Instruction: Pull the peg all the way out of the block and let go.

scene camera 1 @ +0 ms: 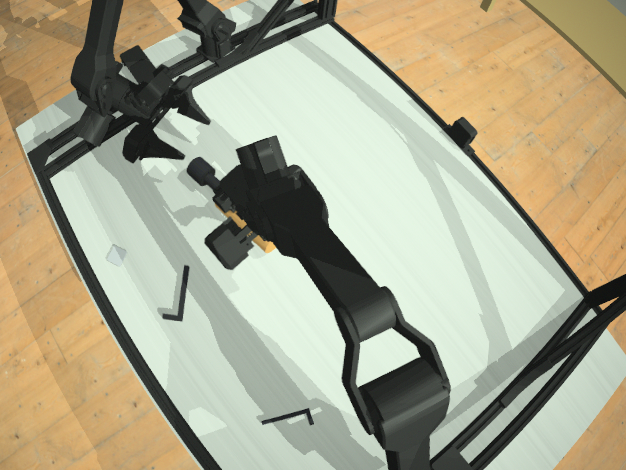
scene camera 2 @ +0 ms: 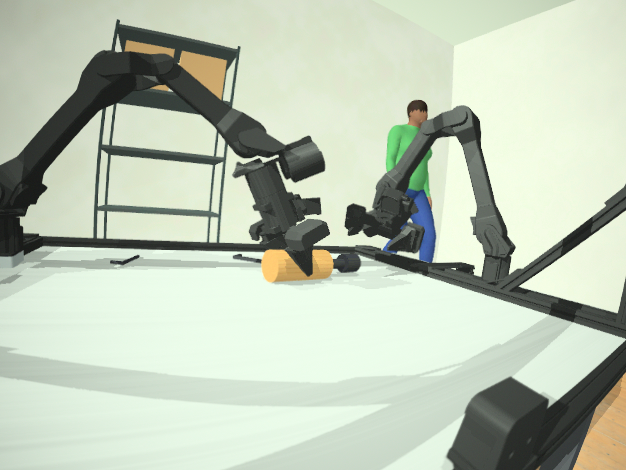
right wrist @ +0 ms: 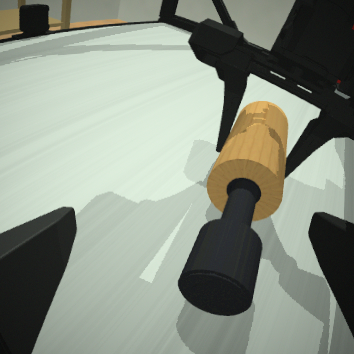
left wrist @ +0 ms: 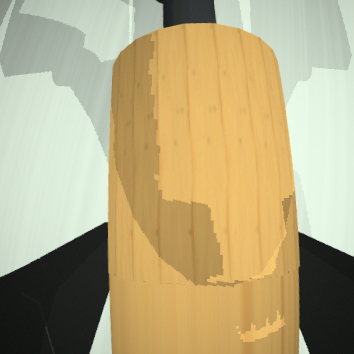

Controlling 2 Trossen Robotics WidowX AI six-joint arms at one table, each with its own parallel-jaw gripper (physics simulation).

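Pixels of known places: left gripper, fingertip midpoint: [scene camera 2: 300,272] [left wrist: 197,237]; right gripper, fingertip midpoint: [scene camera 1: 197,139] [scene camera 2: 367,240] [right wrist: 196,222]; left arm's base at its link origin: [right wrist: 347,92]; right arm's base at its link origin: [scene camera 1: 215,49] [scene camera 2: 493,282].
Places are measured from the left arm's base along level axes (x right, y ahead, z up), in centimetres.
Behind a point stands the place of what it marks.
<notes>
The block, a light wooden cylinder [scene camera 1: 266,245] @[z 2.6, x 12.8, y 45.1 cm] [scene camera 2: 277,266] @[z 1.5, x 17.6, y 45.3 cm] [left wrist: 200,125] @[z 3.7, x 13.9, y 54.3 cm] [right wrist: 248,150] @[z 3.6, x 15.0, y 56.1 cm], lies on its side at table height. The black peg [scene camera 1: 200,171] @[z 2.6, x 12.8, y 63.0 cm] [scene camera 2: 348,263] @[z 1.2, x 15.3, y 62.4 cm] [left wrist: 190,11] @[z 1.8, x 13.7, y 59.2 cm] [right wrist: 220,265] @[z 2.7, x 13.6, y 65.5 cm] has a wide round head and a thinner shaft. Some of its shaft shows outside the block, and the rest enters the hole in the block's end face. My left gripper [left wrist: 197,237] @[z -0.4, x 14.6, y 51.8 cm] [right wrist: 246,166] @[z -0.4, x 14.6, y 51.8 cm] is shut on the block, a finger on each side. My right gripper [scene camera 1: 196,140] @[z 5.9, x 15.4, y 66.7 cm] [right wrist: 196,222] @[z 5.9, x 15.4, y 66.7 cm] is open and empty. Its fingers stand wide apart, near the peg's head but not touching it.
Two thin black L-shaped pieces [scene camera 1: 184,293] @[z -1.1, x -2.1, y 48.7 cm] [scene camera 1: 288,415] @[z -1.3, x -2.5, y 22.8 cm] and a small pale square [scene camera 1: 116,254] @[z -1.6, x -7.8, y 62.6 cm] lie on the table. A dark frame [scene camera 1: 419,103] @[z -2.5, x 59.2, y 50.2 cm] edges the table, with a small black box [scene camera 1: 462,132] @[z 2.5, x 56.7, y 38.4 cm] on it. A shelf unit [scene camera 2: 161,153] and a person [scene camera 2: 399,146] stand beyond.
</notes>
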